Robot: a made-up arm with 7 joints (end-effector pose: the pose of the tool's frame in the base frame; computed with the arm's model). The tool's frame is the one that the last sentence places.
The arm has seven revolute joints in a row. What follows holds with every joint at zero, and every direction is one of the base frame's. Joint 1 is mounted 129.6 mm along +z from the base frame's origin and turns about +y. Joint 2 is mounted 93.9 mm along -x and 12.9 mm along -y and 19.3 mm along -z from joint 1 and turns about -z. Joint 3 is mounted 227.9 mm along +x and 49.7 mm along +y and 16.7 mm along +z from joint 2 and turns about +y. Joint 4 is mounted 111.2 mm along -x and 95.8 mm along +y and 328.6 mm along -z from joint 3 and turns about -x. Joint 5 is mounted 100.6 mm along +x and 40.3 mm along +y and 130.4 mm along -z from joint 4 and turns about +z. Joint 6 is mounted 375.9 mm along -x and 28.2 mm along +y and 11.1 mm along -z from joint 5 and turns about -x. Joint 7 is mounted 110.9 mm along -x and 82.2 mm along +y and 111 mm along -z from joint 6 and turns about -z. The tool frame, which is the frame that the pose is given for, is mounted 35.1 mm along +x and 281.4 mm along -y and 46.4 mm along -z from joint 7; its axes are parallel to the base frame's.
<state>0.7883 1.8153 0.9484 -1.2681 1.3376 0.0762 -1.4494</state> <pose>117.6 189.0 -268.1 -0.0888 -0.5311 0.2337</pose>
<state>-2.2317 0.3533 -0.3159 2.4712 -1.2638 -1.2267 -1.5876</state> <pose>111.2 -317.1 625.8 -1.9960 -0.9797 -1.5841</pose>
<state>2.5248 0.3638 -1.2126 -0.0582 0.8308 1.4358 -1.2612</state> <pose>-591.2 -301.0 10.6 -0.5156 1.2239 2.6431</pose>
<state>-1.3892 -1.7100 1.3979 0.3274 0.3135 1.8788 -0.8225</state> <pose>-182.1 -120.6 65.2 2.1483 -0.6514 -0.1179</pose>
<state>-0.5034 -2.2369 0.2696 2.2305 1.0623 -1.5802 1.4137</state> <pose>-348.9 -432.8 292.9 -1.2048 -1.3937 0.1230</pose>
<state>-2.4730 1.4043 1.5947 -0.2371 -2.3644 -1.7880 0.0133</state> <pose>88.3 409.2 646.7 -2.2242 0.1001 2.0096</pose>
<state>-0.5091 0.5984 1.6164 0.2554 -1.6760 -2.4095 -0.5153</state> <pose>23.3 522.9 -133.5 0.5506 -1.2649 -1.2401</pose>
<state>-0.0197 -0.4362 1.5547 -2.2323 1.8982 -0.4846 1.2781</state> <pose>-846.6 520.1 -61.3 1.9064 0.8434 -0.5677</pose>
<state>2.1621 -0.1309 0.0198 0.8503 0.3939 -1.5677 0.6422</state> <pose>-123.8 -173.9 838.3 -0.0919 2.7015 -0.8520</pose>
